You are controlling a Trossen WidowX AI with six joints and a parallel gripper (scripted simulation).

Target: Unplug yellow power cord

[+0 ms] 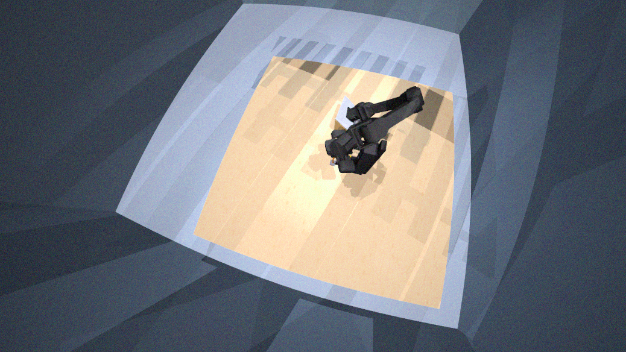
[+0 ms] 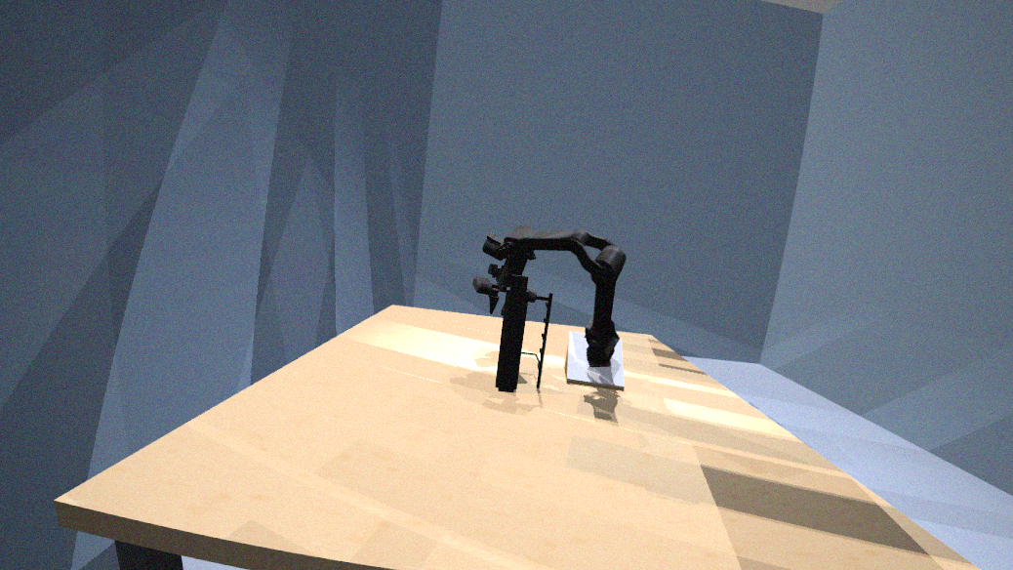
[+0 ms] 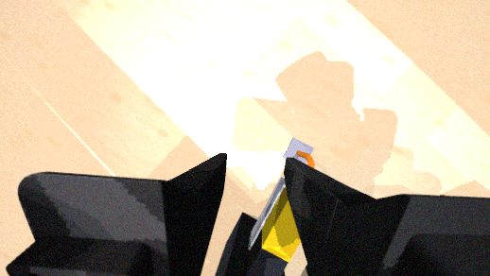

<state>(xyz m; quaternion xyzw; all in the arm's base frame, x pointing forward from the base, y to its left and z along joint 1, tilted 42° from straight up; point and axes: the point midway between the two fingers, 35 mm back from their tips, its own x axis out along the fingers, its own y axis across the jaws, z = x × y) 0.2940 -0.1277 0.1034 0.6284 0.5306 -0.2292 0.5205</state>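
Now: gripper tip 60 mm to the right of the yellow plug, 50 mm past it and 50 mm above it.
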